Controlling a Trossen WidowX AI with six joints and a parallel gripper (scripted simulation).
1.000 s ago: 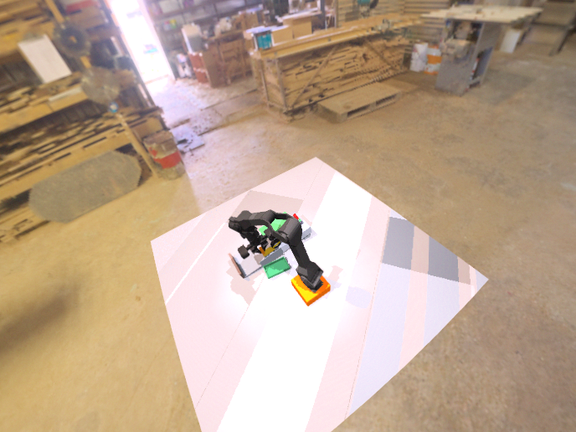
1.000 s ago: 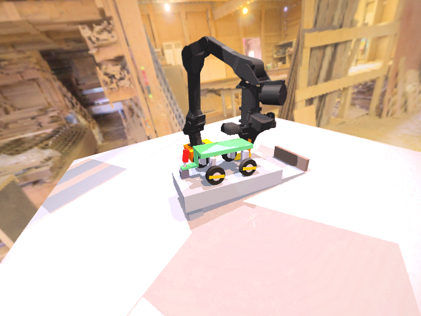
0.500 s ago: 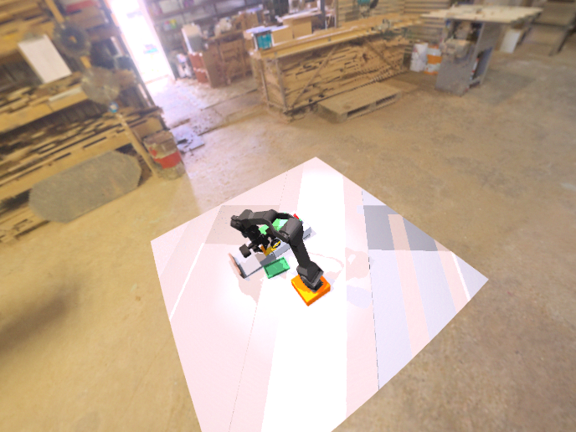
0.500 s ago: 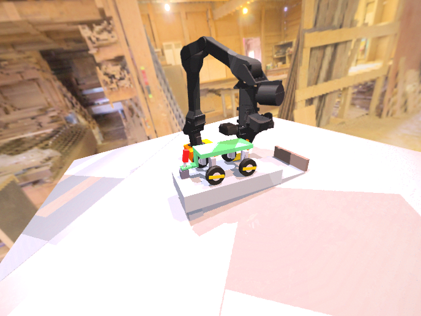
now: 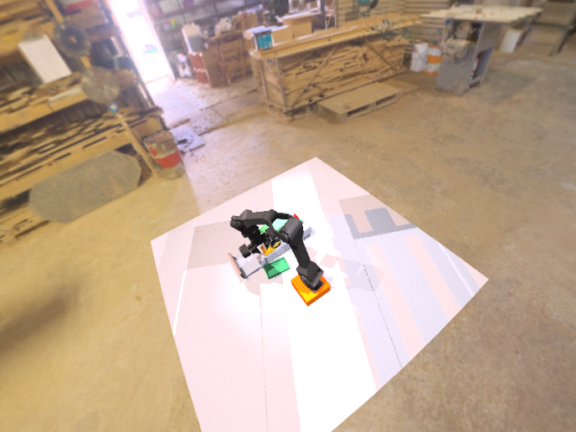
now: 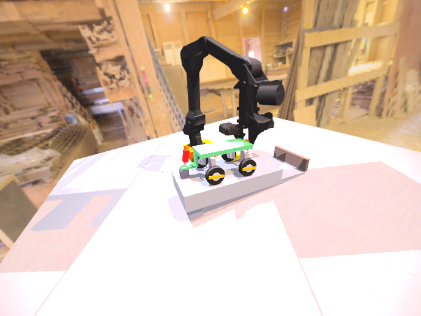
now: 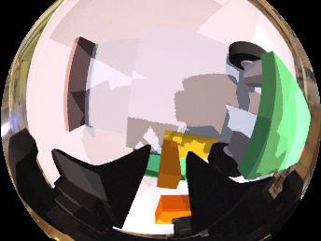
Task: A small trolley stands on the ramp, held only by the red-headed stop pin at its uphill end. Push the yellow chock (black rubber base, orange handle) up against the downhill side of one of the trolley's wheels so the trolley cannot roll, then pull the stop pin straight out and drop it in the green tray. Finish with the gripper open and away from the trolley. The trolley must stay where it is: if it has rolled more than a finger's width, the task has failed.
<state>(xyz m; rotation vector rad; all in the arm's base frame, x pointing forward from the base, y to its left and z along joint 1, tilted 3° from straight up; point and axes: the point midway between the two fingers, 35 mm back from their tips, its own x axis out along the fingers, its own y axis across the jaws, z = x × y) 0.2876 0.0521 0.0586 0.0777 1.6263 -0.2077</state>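
Now: the yellow chock 2 cm to the right of my gripper tip, 1 cm below it and 1 cm behind it. The rest, counted from my gripper tip: grey ramp (12 cm to the right, 4 cm below, 3 cm ahead); then trolley (13 cm to the right, 3 cm ahead, 2 cm above); then green tray (10 cm below, 7 cm behind).
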